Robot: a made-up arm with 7 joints.
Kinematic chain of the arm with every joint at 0, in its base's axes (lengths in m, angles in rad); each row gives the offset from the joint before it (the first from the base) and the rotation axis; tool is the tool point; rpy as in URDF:
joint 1: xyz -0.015 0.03 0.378 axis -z
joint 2: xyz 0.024 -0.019 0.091 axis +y
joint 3: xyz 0.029 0 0.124 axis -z
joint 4: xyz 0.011 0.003 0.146 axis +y
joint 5: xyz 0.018 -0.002 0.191 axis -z
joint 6: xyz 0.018 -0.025 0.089 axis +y
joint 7: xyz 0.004 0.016 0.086 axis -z
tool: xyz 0.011 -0.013 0.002 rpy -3.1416 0 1.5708
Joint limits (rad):
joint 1: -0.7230..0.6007
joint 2: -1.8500..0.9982
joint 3: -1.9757..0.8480
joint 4: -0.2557..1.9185
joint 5: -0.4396..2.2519
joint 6: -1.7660..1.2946
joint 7: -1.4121..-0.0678
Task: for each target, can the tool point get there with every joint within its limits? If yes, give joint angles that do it. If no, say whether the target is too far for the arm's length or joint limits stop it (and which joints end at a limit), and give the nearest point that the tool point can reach.
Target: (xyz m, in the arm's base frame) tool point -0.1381 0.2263 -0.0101
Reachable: no: joint limits stop it (at a limit: joint 2, joint 3, joint 7) | nearest point -0.1868 0.3040 0.2318 | short by 0.259 m
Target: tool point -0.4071 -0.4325 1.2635
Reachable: no: too far | nearest point -0.2595 -0.2584 0.9760 | short by 0.367 m
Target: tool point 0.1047 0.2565 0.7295
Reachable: yes | joints 0.2965 -0.9536 -0.9643 1.6687 0.0384 0.6728 -1.0668
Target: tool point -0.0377 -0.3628 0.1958
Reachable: no: joint limits stop it (at a limit: joint 1, joint 2, joint 4) | nearest point 0.0294 -0.3178 0.2987 | short by 0.131 m
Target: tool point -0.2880 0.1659 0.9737
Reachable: yes | joints -0.1713 -0.6305 -1.3228 0.6321 0.3983 -0.8222 -0.5064
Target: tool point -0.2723 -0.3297 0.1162
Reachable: no: joint limits stop it (at a limit: joint 1, joint 2, joint 4, joint 5, joint 7) | nearest point -0.3217 -0.3264 0.2165 | short by 0.112 m
